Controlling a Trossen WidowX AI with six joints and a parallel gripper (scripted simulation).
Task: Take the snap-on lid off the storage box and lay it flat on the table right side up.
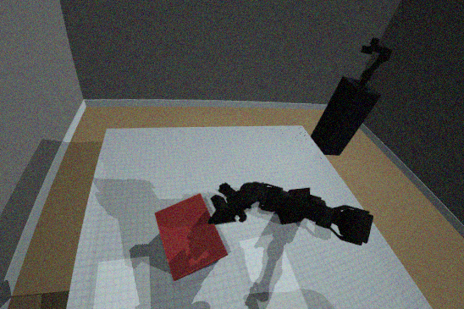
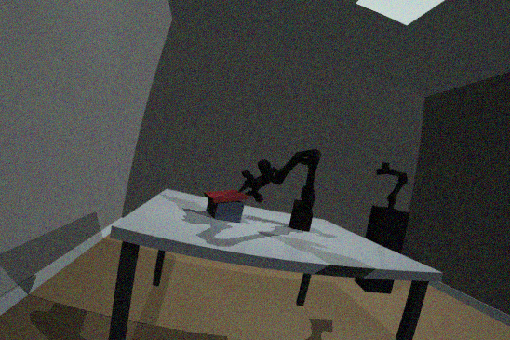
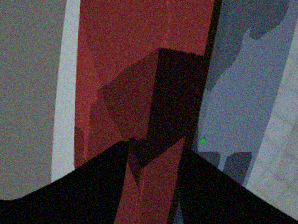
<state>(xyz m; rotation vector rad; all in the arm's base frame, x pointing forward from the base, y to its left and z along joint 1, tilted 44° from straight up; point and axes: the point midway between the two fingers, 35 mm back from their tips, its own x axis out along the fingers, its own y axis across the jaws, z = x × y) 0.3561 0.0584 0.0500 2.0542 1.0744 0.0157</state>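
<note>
My gripper tip is now 7 cm short of the red lid, 3 cm to the right of it and 2 cm above it. Round my gripper tip: storage box 6 cm ahead, 2 cm to the left, 8 cm below.
</note>
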